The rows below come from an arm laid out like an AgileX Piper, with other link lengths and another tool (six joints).
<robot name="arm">
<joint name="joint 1" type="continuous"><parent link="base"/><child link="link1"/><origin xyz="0.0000 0.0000 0.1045" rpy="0.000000 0.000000 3.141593"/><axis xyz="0 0 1"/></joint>
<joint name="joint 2" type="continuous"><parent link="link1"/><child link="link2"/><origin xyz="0.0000 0.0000 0.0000" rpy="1.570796 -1.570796 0.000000"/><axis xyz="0 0 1"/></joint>
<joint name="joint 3" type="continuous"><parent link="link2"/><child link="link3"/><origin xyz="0.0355 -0.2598 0.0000" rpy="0.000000 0.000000 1.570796"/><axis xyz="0 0 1"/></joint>
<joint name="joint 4" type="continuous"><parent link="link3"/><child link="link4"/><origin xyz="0.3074 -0.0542 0.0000" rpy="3.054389 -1.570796 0.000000"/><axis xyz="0 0 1"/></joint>
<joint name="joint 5" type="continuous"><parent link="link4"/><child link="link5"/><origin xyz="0.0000 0.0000 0.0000" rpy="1.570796 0.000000 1.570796"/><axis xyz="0 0 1"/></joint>
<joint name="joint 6" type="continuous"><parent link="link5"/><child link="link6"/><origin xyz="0.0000 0.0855 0.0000" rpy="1.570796 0.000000 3.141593"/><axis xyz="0 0 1"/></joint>
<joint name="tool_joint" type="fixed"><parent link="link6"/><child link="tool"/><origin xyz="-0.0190 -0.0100 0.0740" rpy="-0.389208 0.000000 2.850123"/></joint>
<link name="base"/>
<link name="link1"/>
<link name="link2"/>
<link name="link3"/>
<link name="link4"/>
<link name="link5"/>
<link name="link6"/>
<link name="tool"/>
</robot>
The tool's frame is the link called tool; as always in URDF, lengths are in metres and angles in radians. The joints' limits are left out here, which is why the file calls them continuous.
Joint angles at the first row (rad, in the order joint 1, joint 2, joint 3, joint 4, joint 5, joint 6):
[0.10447, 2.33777, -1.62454, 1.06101, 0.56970, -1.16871]
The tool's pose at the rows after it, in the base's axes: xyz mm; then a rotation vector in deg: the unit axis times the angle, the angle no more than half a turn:
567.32, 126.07, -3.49, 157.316, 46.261, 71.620
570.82, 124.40, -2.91, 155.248, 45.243, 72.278
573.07, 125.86, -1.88, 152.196, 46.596, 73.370
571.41, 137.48, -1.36, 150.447, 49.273, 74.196
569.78, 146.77, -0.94, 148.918, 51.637, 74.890
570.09, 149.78, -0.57, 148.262, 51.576, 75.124
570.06, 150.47, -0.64, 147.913, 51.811, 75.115
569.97, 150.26, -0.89, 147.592, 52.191, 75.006
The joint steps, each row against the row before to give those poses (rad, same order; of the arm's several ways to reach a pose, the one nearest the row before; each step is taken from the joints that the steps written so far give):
[0.00000, 0.01359, -0.00001, 0.00001, -0.02591, 0.00000]
[0.00458, 0.00040, 0.00000, 0.00062, -0.03798, -0.00816]
[0.00798, 0.00001, 0.00000, 0.00002, -0.03146, -0.03341]
[0.02216, 0.00002, -0.00002, -0.00001, -0.01250, -0.02224]
[0.01734, -0.00003, 0.00004, 0.00004, -0.00858, -0.02098]
[0.00813, -0.00001, -0.00001, -0.00003, -0.01405, 0.00002]
[0.00210, 0.00000, 0.00003, -0.00389, -0.00377, -0.00002]
[0.00000, 0.00002, -0.00006, -0.00645, -0.00082, 0.00006]

